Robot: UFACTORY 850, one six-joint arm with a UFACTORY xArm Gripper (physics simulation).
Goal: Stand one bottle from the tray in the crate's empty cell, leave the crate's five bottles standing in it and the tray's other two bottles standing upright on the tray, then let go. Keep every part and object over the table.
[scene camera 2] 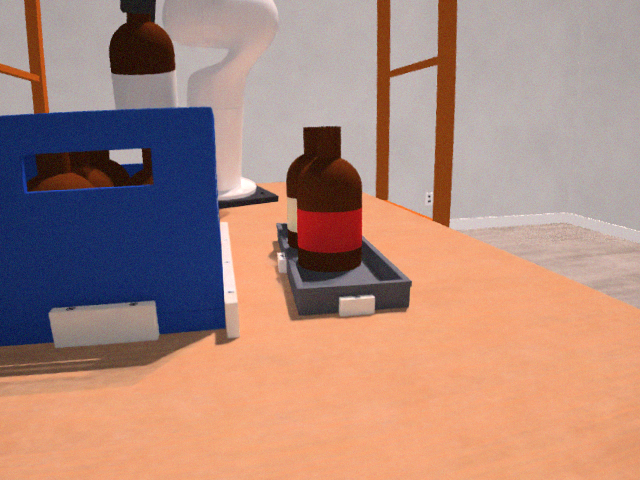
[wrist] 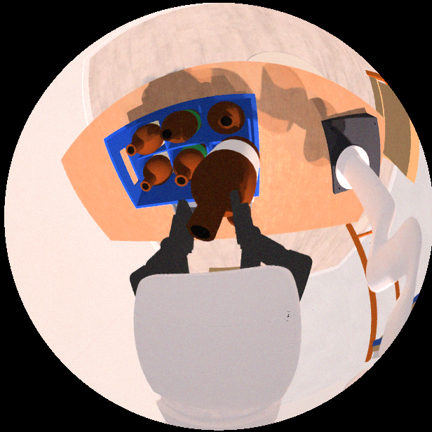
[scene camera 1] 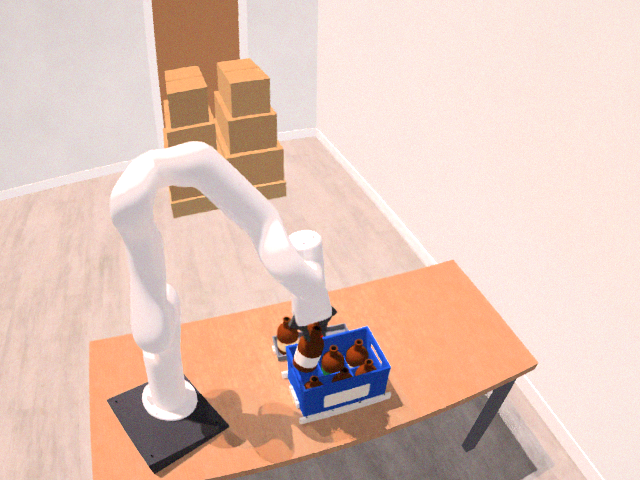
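My gripper [scene camera 1: 314, 330] [scene camera 2: 138, 6] [wrist: 210, 205] is shut on a brown bottle with a white label [scene camera 1: 309, 347] [scene camera 2: 142, 51] [wrist: 222, 180], at its neck and shoulder. The bottle leans in scene camera 1 and the wrist view. Its base is over or in the corner cell of the blue crate [scene camera 1: 310, 400] [scene camera 2: 118, 232] on the tray and robot-base side; how deep is hidden. Several brown bottles [wrist: 145, 140] [wrist: 226, 117] [wrist: 156, 171] stand in the other cells. On the grey tray [scene camera 2: 320, 299], a red-labelled bottle [scene camera 2: 329, 206] and a cream-labelled bottle [scene camera 1: 285, 338] [scene camera 2: 293, 206] stand upright.
The crate sits between white blocks [scene camera 1: 343, 408] [scene camera 2: 103, 324] on the wooden table [scene camera 1: 439, 335] [scene camera 2: 413, 387]. The tray lies close beside the crate. The robot's black base plate [scene camera 1: 165, 439] [wrist: 330, 150] is at the table's other end.
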